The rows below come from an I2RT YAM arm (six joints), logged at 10 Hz.
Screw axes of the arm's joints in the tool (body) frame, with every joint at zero. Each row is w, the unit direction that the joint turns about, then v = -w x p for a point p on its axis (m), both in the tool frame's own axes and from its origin. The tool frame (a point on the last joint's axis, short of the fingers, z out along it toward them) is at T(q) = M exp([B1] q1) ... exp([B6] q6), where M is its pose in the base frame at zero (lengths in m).
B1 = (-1, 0, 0, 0, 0.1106, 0)
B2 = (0, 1, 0, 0.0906, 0, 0.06)
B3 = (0, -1, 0, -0.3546, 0, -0.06)
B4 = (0, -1, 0, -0.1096, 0, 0)
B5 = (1, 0, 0, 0, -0.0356, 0)
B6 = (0, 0, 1, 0, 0, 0)
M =
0 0 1 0.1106
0 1 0 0
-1 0 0 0.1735
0 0 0 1
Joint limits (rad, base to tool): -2.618..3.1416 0..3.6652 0..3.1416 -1.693..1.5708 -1.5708..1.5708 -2.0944..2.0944
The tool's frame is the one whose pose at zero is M.
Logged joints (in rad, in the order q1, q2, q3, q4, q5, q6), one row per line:
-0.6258, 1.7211, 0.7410, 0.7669, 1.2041, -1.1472
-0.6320, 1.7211, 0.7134, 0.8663, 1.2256, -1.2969
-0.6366, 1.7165, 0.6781, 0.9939, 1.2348, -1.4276
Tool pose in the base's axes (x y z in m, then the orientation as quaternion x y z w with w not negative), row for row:
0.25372, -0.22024, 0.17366, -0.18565, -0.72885, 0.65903, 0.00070
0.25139, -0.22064, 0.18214, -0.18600, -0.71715, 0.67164, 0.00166
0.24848, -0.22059, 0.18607, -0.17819, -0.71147, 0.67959, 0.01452
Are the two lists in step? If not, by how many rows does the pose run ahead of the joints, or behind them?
The pose runs 2 rows behind the joints: the pose in row i belongs to the joints in row i - 2.
